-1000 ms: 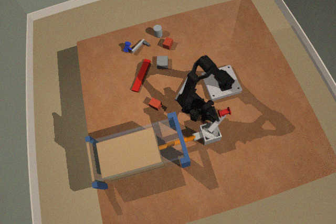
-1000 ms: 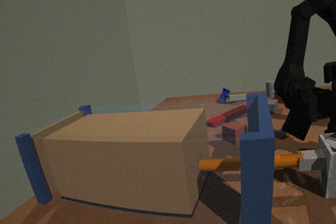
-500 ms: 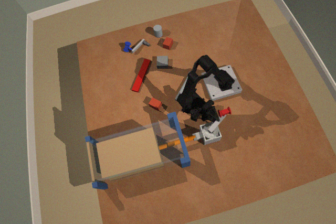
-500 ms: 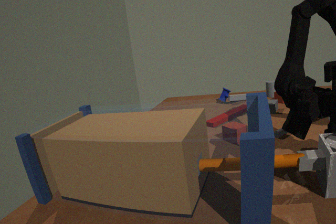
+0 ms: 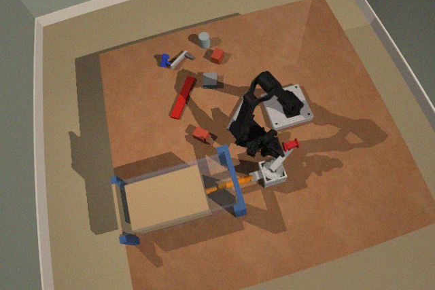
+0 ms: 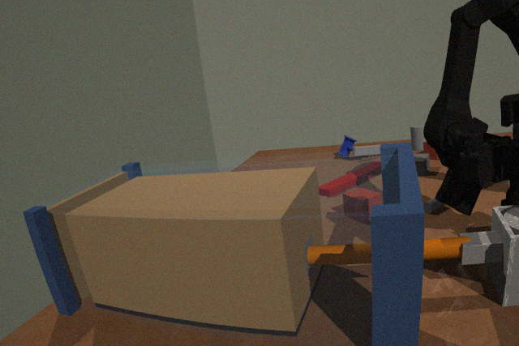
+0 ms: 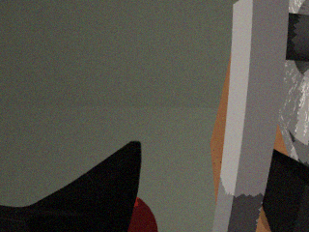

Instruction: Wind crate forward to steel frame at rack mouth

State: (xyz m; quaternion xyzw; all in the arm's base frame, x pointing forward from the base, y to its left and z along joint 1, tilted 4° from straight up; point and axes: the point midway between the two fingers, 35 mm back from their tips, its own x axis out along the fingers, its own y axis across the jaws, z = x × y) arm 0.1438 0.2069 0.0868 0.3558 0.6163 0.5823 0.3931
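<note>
Right now my gripper tip is 10 mm to the left of the winch handle, 10 mm past it and 10 mm above it. Also, from my gripper tip: red knob: 40 mm behind, 30 mm to the right, 20 mm above; grey winch: 100 mm below, 30 mm ahead, 10 mm to the left; blue frame: 210 mm ahead, 20 mm to the left, 20 mm below.
</note>
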